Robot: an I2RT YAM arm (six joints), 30 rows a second.
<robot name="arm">
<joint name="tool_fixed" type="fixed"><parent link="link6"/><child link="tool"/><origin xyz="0 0 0" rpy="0 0 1.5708"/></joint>
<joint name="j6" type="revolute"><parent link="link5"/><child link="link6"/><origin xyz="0.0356 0 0.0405" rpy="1.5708 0 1.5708"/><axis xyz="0 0 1"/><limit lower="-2.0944" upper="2.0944"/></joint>
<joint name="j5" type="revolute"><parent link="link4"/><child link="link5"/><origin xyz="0.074 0.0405 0.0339" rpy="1.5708 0 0"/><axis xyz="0 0 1"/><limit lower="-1.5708" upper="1.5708"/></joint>
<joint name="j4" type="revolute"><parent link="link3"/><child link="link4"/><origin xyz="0.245 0.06 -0.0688" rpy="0 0 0"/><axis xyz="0 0 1"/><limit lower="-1.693" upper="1.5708"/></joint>
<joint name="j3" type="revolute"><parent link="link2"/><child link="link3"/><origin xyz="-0.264 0 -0.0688" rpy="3.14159 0 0"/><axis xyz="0 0 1"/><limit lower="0" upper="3.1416"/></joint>
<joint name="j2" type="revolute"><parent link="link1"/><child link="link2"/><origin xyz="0.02 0.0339 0.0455" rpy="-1.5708 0 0"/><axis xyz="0 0 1"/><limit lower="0" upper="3.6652"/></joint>
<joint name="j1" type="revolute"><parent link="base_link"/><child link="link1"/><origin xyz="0 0 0.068" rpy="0 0 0"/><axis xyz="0 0 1"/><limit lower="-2.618" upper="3.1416"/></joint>
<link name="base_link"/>
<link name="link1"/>
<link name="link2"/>
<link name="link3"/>
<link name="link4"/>
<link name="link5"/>
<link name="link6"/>
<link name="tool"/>
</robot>
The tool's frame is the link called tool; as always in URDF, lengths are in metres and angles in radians.
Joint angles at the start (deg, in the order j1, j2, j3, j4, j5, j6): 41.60, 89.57, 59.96, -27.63, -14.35, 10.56
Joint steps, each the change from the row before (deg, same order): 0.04, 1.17, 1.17, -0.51, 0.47, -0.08; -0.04, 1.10, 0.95, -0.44, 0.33, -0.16; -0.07, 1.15, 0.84, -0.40, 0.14, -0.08; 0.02, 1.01, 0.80, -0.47, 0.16, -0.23; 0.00, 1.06, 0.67, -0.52, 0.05, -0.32; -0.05, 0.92, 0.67, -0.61, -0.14, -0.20; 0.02, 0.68, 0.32, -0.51, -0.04, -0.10; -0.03, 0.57, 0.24, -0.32, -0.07, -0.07; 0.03, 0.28, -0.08, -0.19, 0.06, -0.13; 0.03, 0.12, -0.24, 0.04, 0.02, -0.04; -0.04, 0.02, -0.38, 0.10, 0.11, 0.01; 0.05, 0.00, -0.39, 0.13, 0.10, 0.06; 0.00, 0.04, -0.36, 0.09, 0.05, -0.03
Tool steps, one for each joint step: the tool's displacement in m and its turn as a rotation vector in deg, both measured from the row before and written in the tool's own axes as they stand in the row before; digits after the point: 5 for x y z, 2 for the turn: -0.00364, -0.00013, 0.00289, 0.53, 0.41, 0.01; -0.00279, -0.00071, 0.00309, 0.45, 0.49, 0.01; -0.00226, -0.00100, 0.00368, 0.29, 0.63, 0.14; -0.00197, -0.00040, 0.00319, 0.26, 0.63, -0.09; -0.00118, -0.00074, 0.00384, 0.20, 0.86, -0.11; -0.00120, -0.00074, 0.00302, 0.02, 0.83, 0.04; 0.00013, -0.00055, 0.00283, 0.09, 0.85, 0.08; -0.00002, -0.00072, 0.00240, 0.05, 0.63, 0.11; 0.00104, -0.00047, 0.00183, 0.13, 0.53, -0.03; 0.00123, -0.00037, 0.00143, 0.06, 0.31, 0.01; 0.00161, -0.00087, 0.00121, 0.17, 0.26, 0.11; 0.00168, -0.00032, 0.00125, 0.12, 0.25, 0.08; 0.00161, -0.00060, 0.00131, 0.10, 0.29, 0.04
